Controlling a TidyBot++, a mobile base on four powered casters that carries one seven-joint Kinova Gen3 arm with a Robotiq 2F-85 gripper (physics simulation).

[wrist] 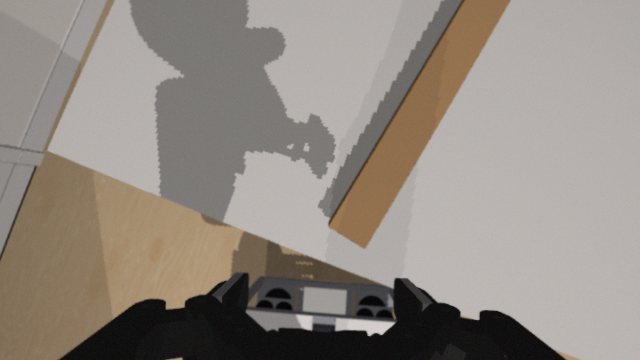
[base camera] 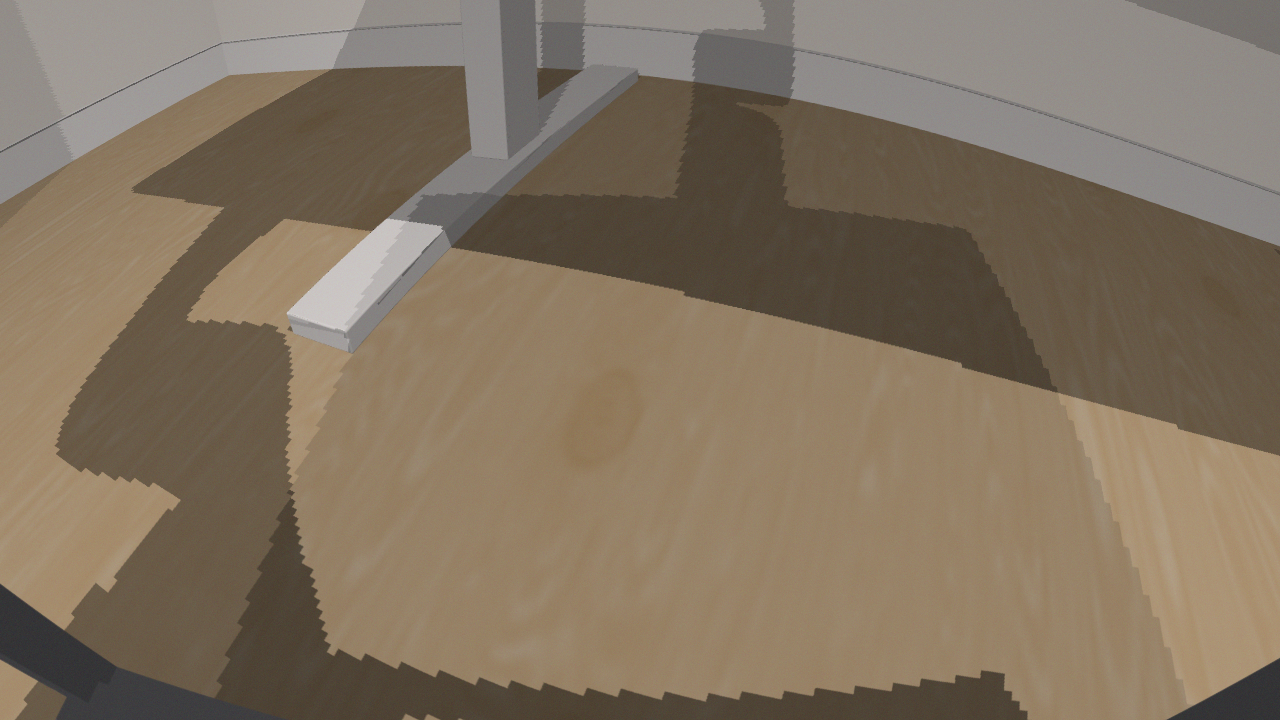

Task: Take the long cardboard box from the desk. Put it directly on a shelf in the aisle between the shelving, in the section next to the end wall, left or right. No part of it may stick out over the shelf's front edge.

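Places are measured from the arm's base along level axes (x ahead, y down, z left), in millimetres.
Where they show: gripper, fingertip midpoint: [wrist: 321, 292].
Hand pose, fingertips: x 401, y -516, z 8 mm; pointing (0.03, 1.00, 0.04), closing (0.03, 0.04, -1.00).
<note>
After its pixels a point has its place.
The long cardboard box [wrist: 415, 130] @(x 543, y -373, z -89 mm) is a narrow brown bar lying on the white desk [wrist: 525, 200] @(x 472, y -323, z -256 mm). In the wrist view it runs from the top right down to a near end just right of centre, close to the desk's front edge. My gripper [wrist: 321, 292] @(x 401, y -516, z 8 mm) is open, with nothing between its fingers. It shows at the bottom of the wrist view, above and short of the box's near end, and apart from it. The box's far end is cut off by the view. The shelving does not show in either view.
In the base view a grey desk leg [base camera: 490, 89] @(x 783, y 281, z 190 mm) rises from a long foot [base camera: 358, 277] on the wooden floor [base camera: 716, 492] @(x 366, y 397, z -41 mm). A wall with a pale skirting board [base camera: 984, 125] @(x 1030, y 358, z -507 mm) runs behind it. In the wrist view skirting [wrist: 60, 70] @(x 948, y 336, z 1233 mm) shows at the left, beyond the desk's side.
</note>
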